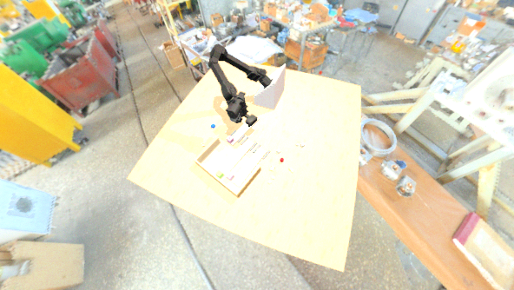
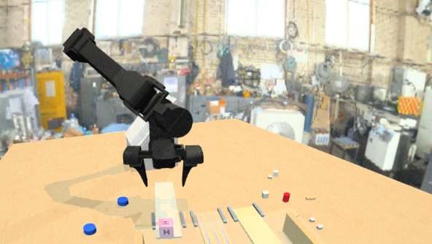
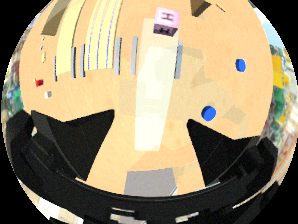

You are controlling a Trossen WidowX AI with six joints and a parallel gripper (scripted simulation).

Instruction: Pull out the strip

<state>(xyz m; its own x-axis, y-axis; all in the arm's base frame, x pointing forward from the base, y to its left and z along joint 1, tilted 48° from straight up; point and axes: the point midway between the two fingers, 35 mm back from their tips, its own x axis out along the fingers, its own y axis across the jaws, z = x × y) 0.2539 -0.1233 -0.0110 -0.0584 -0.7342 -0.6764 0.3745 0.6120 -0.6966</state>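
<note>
The pale strip is 5 cm below my gripper tip, 1 cm to the right of it and 1 cm ahead of it.
</note>
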